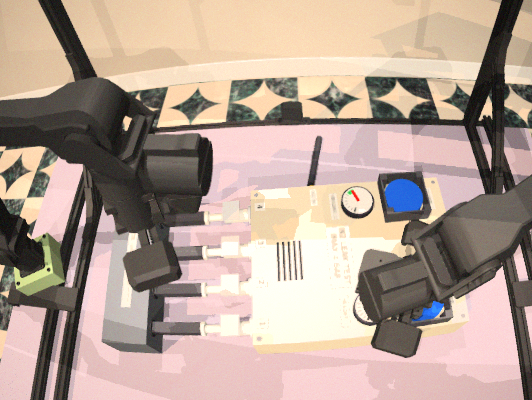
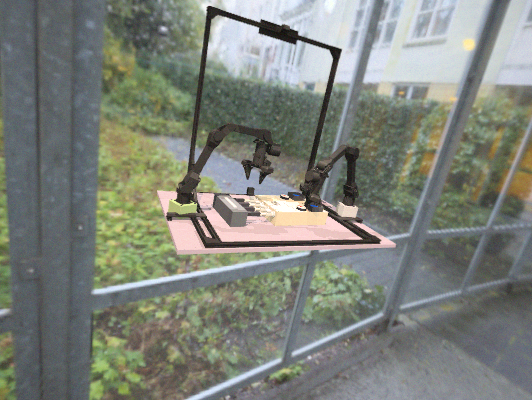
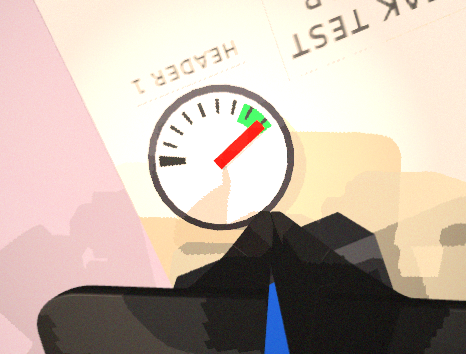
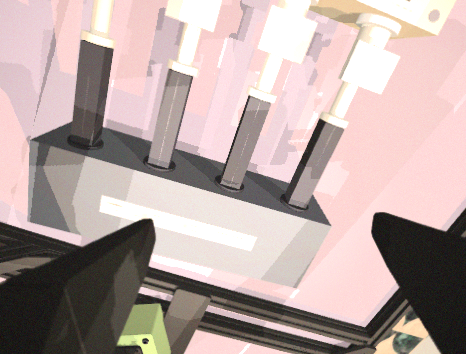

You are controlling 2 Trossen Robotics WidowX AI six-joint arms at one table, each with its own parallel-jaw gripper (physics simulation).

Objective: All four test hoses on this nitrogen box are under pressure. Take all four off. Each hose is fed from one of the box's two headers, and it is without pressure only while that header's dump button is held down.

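Where they show: left gripper, fingertip midpoint: (image 2: pixel 305 206) (image 3: pixel 268 221); right gripper, fingertip midpoint: (image 1: pixel 155 250) (image 2: pixel 253 181) (image 4: pixel 262 225); left arm's base, link origin: (image 2: pixel 348 204); right arm's base, link origin: (image 1: pixel 31 260) (image 2: pixel 183 201).
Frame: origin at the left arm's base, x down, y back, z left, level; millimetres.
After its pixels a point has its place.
Note:
The tan nitrogen box (image 1: pixel 304 317) @[z 189, x 14, y -488 mm] (image 2: pixel 292 216) @[z 223, x 39, y -458 mm] lies on the pink table. Four dark hoses (image 1: pixel 185 218) @[z 43, x 29, y -733 mm] (image 1: pixel 189 252) @[z 107, x 29, y -705 mm] (image 1: pixel 179 290) @[z 179, x 29, y -702 mm] (image 1: pixel 177 328) @[z 246, x 29, y -687 mm] (image 4: pixel 170 116) @[z 108, x 29, y -719 mm] (image 4: pixel 243 140) @[z 173, x 29, y -703 mm] run from its left-side ports, through white couplers, to a grey block (image 1: pixel 121 317) @[z 257, x 13, y -785 mm] (image 4: pixel 196 211) @[z 170, x 13, y -780 mm]. My right gripper (image 2: pixel 256 172) @[z 170, x -115, y -697 mm] (image 4: pixel 262 225) @[z 170, x -115, y -697 mm] is open and empty, high above the block and hose ends. My left gripper (image 3: pixel 268 221) @[z 145, x -4, y -361 mm] (image 2: pixel 313 204) @[z 145, x -4, y -361 mm] is shut and empty, with its tips down at the near blue dump button (image 1: pixel 429 309) @[z 156, x -3, y -294 mm] (image 3: pixel 274 323) @[z 148, x -3, y -316 mm]. I cannot tell whether they touch it. The Header 1 gauge (image 3: pixel 221 156) @[z 160, x -3, y -389 mm] has its needle at the green mark.
A second blue button (image 1: pixel 403 194) @[z -48, x -3, y -352 mm] in a black housing and a second gauge (image 1: pixel 357 201) @[z -22, x -2, y -434 mm] sit at the box's far right. A black rod (image 1: pixel 314 160) @[z -157, x 80, y -529 mm] stands behind the box. Black frame rails (image 1: pixel 78 238) @[z 111, x 69, y -970 mm] run along the table's left side. A tiled strip (image 1: pixel 193 104) borders the back.

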